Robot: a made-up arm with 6 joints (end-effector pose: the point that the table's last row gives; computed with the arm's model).
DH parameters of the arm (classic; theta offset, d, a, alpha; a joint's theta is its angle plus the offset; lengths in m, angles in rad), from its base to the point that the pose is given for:
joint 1: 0 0.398 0.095 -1.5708
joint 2: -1.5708 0 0.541 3.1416
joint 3: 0 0 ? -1.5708
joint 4: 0 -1.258 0 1.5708
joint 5: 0 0 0 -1.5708
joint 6: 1.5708 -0.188 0 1.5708
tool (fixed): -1.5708 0 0 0
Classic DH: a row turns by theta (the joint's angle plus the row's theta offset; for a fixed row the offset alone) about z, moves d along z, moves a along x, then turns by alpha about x.
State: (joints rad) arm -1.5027 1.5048 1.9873 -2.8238 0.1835 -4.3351
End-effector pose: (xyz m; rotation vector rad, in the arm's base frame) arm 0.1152 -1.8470 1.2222 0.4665 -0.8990 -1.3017
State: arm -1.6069 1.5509 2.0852 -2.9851 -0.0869 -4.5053
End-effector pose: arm -0.0620 -1.7854 1.3024 0.4414 -1.2600 -0.9927
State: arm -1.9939 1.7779 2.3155 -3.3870 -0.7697 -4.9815
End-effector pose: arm -0.7149 -1.5101 1.2525 0.1476 -1.8361 -0.1475
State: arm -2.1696 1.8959 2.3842 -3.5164 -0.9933 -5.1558
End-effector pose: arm -0.9845 -1.3405 1.1404 -0.0392 -1.8930 0.0992
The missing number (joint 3, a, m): 0.167
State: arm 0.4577 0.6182 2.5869 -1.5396 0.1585 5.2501
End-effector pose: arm -0.2611 -0.1617 2.1047 -1.7673 0.4294 -2.3378
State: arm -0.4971 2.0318 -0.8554 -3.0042 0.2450 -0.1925
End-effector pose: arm -0.6920 0.3683 -0.3231 0.0033 0.0834 2.6763
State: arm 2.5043 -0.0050 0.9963 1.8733 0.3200 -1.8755
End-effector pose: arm -0.6292 0.3956 2.2293 1.1132 -0.5850 2.5439
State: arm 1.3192 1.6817 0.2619 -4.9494 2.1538 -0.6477
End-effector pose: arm 0.1032 1.0141 -0.7726 0.9690 0.4724 2.7146
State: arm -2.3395 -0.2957 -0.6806 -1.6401 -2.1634 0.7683
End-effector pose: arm -0.6339 -0.8793 0.6474 1.0502 -0.3610 -0.0594
